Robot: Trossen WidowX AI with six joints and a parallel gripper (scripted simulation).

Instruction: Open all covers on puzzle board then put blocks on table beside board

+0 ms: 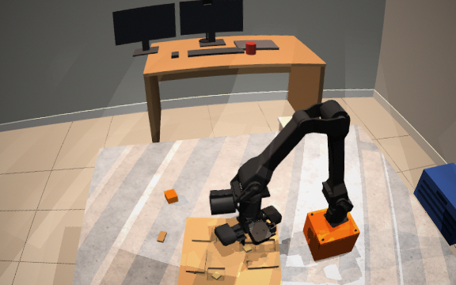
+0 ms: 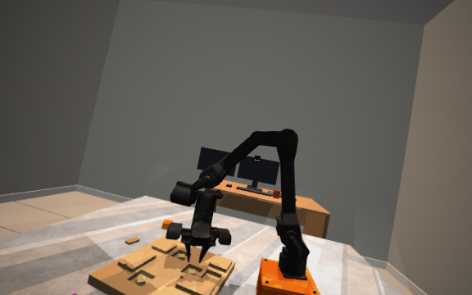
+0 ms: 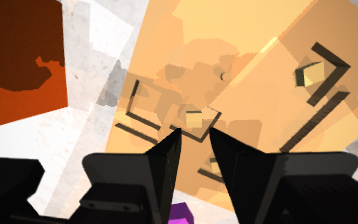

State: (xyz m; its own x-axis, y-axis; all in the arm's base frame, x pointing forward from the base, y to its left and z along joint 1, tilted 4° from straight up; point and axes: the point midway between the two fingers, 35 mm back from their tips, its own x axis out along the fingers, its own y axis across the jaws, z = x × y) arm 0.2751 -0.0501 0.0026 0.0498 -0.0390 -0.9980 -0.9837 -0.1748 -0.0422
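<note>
The tan puzzle board is 40 mm ahead of my gripper tip, 30 mm below it and 10 mm to the right of it. Also, from my gripper tip: flat brown piece: 240 mm ahead, 130 mm to the right, 40 mm below.
</note>
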